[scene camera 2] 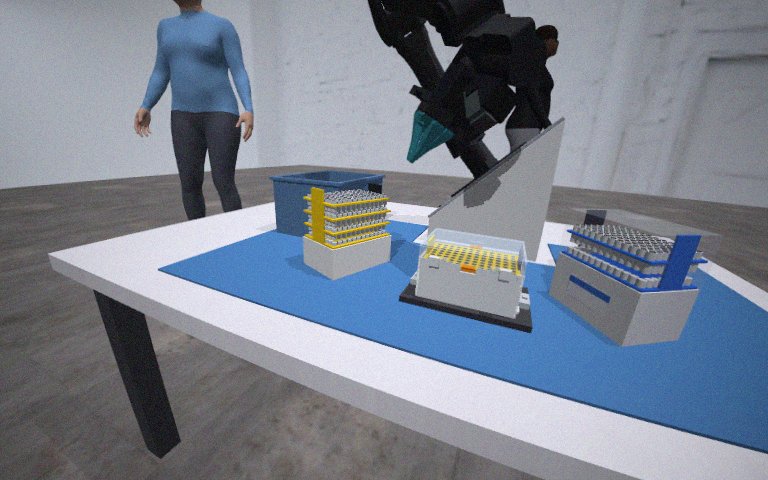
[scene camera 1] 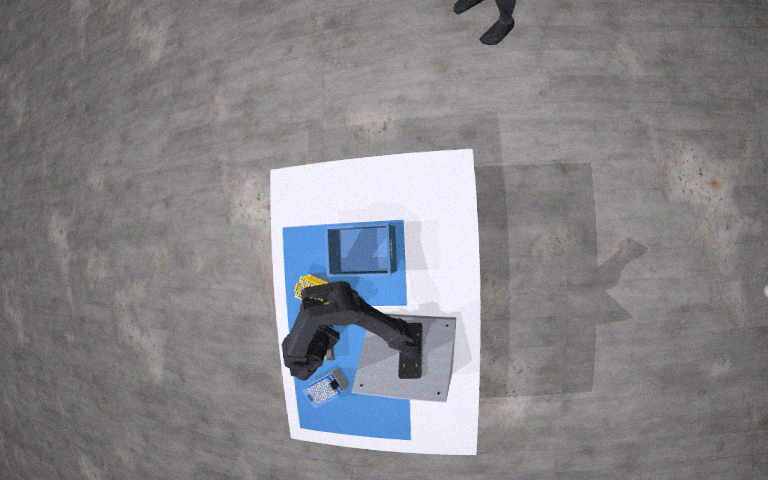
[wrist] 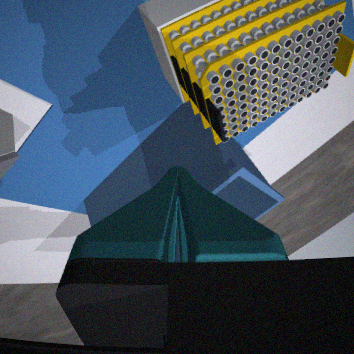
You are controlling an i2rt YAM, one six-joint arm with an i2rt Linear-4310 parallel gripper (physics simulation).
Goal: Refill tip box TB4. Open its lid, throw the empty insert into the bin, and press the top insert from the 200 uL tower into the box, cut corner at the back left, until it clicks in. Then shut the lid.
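Note:
Tip box TB4 (scene camera 2: 464, 291) stands on a black plate (scene camera 2: 465, 314) in scene camera 2. Its clear lid (scene camera 2: 512, 243) is down over a yellow perforated insert (scene camera 2: 470, 258) with no tips showing in it. The arm hides most of the box in scene camera 1. The yellow tower (scene camera 1: 307, 286) (scene camera 2: 352, 230) (wrist: 270, 65) holds several stacked inserts full of tips on a white base. A blue bin (scene camera 1: 334, 251) (scene camera 2: 288, 209) stands behind it. My gripper (scene camera 2: 411, 159) (wrist: 177, 177) is shut and empty. It hangs above and behind the box, between it and the yellow tower.
A blue tower (scene camera 1: 323, 390) (scene camera 2: 617, 263) of tip inserts stands on the other side of the box, with a clear cover (scene camera 2: 668, 223) at its top. The arm's grey sloped mount (scene camera 1: 390, 376) (scene camera 2: 526, 192) is behind the box. Two people stand beyond the table.

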